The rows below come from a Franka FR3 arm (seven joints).
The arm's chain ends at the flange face. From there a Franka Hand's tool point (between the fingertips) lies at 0.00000 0.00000 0.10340 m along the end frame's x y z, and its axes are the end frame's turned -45 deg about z.
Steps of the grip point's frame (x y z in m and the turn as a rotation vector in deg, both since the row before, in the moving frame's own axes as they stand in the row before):
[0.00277 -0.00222 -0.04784 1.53 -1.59 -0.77]
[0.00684 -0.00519 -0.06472 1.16 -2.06 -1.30]
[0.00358 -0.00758 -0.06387 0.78 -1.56 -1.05]
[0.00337 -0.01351 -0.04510 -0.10 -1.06 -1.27]
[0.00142 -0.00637 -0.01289 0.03 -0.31 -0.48]
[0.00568 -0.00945 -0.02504 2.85 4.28 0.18]
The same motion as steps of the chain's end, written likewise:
[0.00437 -0.00363 -0.04776 -0.04 -2.21 -0.77]
[0.00526 -0.00970 -0.06463 -0.64 -2.28 -1.30]
[0.00015 -0.00891 -0.06382 -0.55 -1.65 -1.05]
[-0.00596 -0.01343 -0.04508 -0.82 -0.68 -1.27]
[-0.00307 -0.00587 -0.01289 -0.20 -0.24 -0.48]
[-0.00450 -0.00162 -0.02462 5.04 1.01 0.18]

